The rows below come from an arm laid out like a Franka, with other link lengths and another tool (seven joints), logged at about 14 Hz.
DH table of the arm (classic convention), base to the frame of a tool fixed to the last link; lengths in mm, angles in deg. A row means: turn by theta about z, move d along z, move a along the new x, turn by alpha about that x. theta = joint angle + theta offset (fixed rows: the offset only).
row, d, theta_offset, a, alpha
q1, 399.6, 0, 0, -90
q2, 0, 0, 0, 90
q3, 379.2, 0, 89.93, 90
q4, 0, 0, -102.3, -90
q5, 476.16, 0, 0, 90
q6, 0, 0, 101.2, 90
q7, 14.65, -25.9, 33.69, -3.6
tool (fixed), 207.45, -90, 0, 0
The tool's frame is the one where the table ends.
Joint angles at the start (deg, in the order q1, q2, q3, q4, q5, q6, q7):
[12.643 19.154 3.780 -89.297 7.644 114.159 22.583]
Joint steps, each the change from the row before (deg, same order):
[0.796 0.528 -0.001 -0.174 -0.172 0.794 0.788]
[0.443 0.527 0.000 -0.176 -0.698 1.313 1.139]
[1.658 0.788 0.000 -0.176 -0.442 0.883 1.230]
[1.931 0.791 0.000 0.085 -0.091 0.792 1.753]
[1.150 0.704 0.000 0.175 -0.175 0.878 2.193]
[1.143 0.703 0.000 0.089 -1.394 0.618 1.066]
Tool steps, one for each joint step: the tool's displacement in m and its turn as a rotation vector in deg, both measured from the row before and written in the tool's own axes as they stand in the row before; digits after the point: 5 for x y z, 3 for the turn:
[0.00983 0.00150 0.00876 0.023 -0.086 0.031]
[0.00306 0.00334 0.00711 -0.502 -0.609 0.527]
[0.02186 0.00030 0.01315 0.261 -0.215 -0.499]
[0.02689 0.00050 0.01079 0.146 0.136 -0.110]
[0.01504 0.00170 0.00771 -0.145 -0.002 1.059]
[0.01292 0.00014 0.00901 -0.003 -1.079 -0.669]

